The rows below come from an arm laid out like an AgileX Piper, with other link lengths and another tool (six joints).
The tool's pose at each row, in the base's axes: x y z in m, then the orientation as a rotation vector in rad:
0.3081 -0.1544 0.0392 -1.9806 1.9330 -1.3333
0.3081 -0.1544 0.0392 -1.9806 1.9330 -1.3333
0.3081 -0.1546 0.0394 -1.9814 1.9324 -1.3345
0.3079 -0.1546 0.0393 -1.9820 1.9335 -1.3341
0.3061 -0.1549 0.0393 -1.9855 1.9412 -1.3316
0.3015 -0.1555 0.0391 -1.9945 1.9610 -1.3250
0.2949 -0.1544 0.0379 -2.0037 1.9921 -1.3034
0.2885 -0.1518 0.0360 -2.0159 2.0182 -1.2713
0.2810 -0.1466 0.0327 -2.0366 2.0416 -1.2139
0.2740 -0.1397 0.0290 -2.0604 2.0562 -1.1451
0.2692 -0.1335 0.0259 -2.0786 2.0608 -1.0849
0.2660 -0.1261 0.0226 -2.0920 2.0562 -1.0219
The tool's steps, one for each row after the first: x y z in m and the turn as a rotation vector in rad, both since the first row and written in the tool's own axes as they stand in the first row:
0.0000 0.0000 0.0000 0.0000 0.0000 0.0000
0.0003 -0.0001 0.0000 0.0002 0.0007 -0.0009
0.0003 0.0001 -0.0001 -0.0008 0.0009 -0.0010
0.0008 0.0016 -0.0010 -0.0079 0.0028 -0.0018
0.0020 0.0054 -0.0034 -0.0261 0.0075 -0.0036
0.0015 0.0111 -0.0071 -0.0541 0.0069 -0.0010
-0.0006 0.0166 -0.0111 -0.0816 -0.0021 0.0007
-0.0054 0.0234 -0.0162 -0.1152 -0.0273 0.0008
-0.0119 0.0296 -0.0216 -0.1471 -0.0625 -0.0009
-0.0179 0.0339 -0.0256 -0.1693 -0.0965 -0.0023
-0.0253 0.0368 -0.0292 -0.1850 -0.1367 -0.0016

